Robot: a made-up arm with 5 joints. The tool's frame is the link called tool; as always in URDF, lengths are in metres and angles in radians.
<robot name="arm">
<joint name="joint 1" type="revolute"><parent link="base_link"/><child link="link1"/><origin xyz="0 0 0.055" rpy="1.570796 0 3.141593"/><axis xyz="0 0 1"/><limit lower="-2.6" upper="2.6"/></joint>
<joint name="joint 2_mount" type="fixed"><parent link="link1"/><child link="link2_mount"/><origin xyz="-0.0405 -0.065 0.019" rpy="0 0 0"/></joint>
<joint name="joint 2" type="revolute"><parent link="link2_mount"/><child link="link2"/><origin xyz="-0.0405 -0.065 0.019" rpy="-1.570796 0 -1.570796"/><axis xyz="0 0 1"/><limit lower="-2.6" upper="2.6"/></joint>
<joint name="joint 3" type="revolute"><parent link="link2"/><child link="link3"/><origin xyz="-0.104 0.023 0.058" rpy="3.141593 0 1.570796"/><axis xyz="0 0 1"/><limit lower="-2.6" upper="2.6"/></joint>
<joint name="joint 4" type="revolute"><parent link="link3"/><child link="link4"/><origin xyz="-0.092 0.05 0.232" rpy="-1.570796 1.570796 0"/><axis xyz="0 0 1"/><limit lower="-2.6" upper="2.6"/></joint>
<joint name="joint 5" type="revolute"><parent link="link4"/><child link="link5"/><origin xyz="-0.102 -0.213 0.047" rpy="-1.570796 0 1.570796"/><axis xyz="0 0 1"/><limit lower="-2.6" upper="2.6"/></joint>
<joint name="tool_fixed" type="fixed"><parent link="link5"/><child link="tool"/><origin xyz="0.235 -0.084 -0.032" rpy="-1.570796 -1.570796 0"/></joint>
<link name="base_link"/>
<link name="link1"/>
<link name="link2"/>
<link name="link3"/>
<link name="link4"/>
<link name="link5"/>
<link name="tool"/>
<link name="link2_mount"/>
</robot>
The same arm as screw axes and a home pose.
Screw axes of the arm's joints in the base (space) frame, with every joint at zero. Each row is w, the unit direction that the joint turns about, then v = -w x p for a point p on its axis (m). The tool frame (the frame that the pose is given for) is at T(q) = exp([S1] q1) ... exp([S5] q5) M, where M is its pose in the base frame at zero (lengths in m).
S1: w 0 1 0 v -0.055 0 0
S2: w -1 0 0 v 0 0.075 0.038
S3: w 1 0 0 v 0 0.029 -0.015
S4: w 0 0 -1 v -0.107 0.255 0
S5: w 1 0 0 v 0 -0.068 0.106
M: xyz 0.325 0.129 -0.152 (m) quaternion w x y z 1 0 0 0
Joint limits (deg, base to tool): -148.97..148.97 -148.97..148.97 -148.97..148.97 -148.97..148.97 -148.97..148.97

